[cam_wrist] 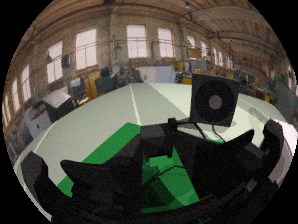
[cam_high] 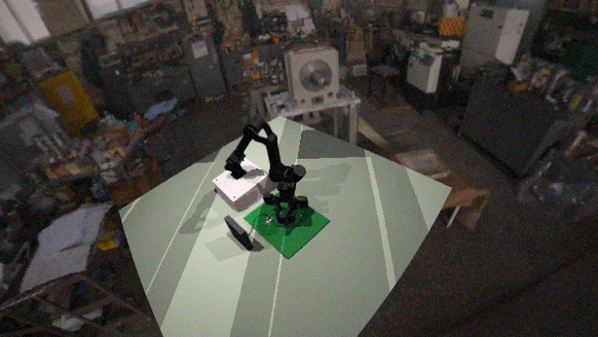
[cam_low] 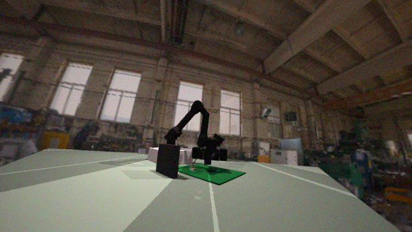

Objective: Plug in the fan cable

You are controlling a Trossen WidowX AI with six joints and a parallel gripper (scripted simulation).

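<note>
My gripper tip is 3 cm past the green board, 3 cm to the right of it and 8 cm above it. From my gripper tip the other things lie so: dark plug: 1 cm below; black fan: 8 cm behind, 16 cm to the right, 1 cm below.
</note>
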